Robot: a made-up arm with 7 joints.
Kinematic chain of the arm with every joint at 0, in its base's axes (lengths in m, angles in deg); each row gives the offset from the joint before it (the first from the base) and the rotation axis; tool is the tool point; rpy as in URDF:
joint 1: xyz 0 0 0 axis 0.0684 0.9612 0.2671
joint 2: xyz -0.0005 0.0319 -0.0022 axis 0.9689 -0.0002 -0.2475
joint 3: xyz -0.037 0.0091 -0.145 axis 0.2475 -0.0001 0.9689
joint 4: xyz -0.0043 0 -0.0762 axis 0.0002 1 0
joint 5: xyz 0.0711 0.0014 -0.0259 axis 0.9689 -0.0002 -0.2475
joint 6: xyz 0.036 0 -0.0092 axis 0.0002 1 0
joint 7: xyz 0.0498 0 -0.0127 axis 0.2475 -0.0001 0.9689
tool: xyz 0 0 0 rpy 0 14.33 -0.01
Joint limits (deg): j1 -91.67..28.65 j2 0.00..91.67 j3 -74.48..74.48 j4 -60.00..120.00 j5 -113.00..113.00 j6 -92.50..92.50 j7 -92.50..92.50
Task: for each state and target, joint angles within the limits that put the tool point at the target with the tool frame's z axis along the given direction. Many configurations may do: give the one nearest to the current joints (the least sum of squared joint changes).
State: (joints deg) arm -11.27 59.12 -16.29 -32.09 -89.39 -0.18 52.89
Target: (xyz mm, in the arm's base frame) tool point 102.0 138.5 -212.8 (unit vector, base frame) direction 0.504 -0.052 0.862
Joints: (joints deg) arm -0.43 53.95 -31.95 -13.92 -51.34 -0.24 52.89
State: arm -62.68 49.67 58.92 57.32 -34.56 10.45 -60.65
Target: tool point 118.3 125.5 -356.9 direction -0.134 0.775 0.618
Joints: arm -28.14 6.05 61.78 76.29 -30.63 -23.45 -60.65
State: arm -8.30 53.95 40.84 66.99 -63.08 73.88 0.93
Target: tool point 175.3 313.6 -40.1 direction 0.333 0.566 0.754
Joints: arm -27.85 66.62 42.38 25.71 -70.20 67.40 0.93
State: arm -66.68 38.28 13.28 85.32 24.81 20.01 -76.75
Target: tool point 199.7 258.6 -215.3 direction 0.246 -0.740 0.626
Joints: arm -28.75 41.19 14.21 59.29 19.97 -31.56 -76.75
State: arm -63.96 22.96 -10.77 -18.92 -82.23 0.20 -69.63
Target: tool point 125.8 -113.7 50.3 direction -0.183 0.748 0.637
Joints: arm -89.47 0.08 -37.59 -42.34 -55.81 14.02 -69.63
